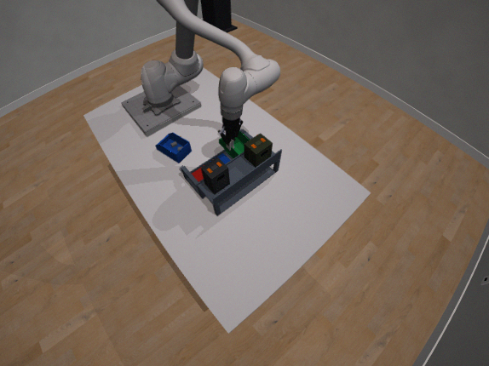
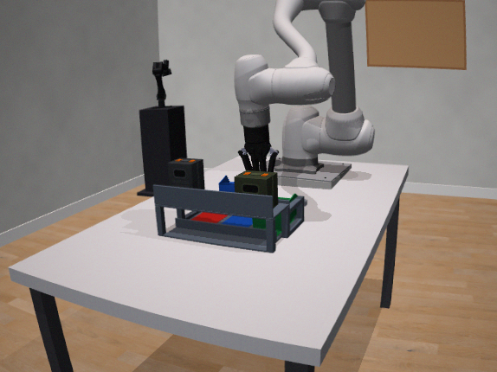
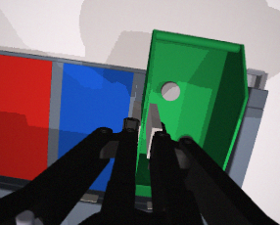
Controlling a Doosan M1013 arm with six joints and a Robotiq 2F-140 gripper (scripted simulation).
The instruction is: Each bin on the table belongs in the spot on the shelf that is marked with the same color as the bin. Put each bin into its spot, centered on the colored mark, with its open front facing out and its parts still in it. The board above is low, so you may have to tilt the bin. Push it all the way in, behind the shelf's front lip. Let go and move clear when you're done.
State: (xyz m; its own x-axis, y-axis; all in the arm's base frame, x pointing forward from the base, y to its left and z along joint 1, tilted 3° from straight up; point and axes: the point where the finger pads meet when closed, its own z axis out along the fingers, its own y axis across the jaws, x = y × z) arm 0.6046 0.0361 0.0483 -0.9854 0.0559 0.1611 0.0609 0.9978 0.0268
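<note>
Now: hand 1 cm past the green bin, 5 cm to the right of it and 5 cm above it. Round my hand: blue bin 25 cm behind, 19 cm to the right, 7 cm below; red mark 4 cm ahead, 18 cm to the right, 10 cm below; blue mark 4 cm ahead, 7 cm to the right, 10 cm below.
</note>
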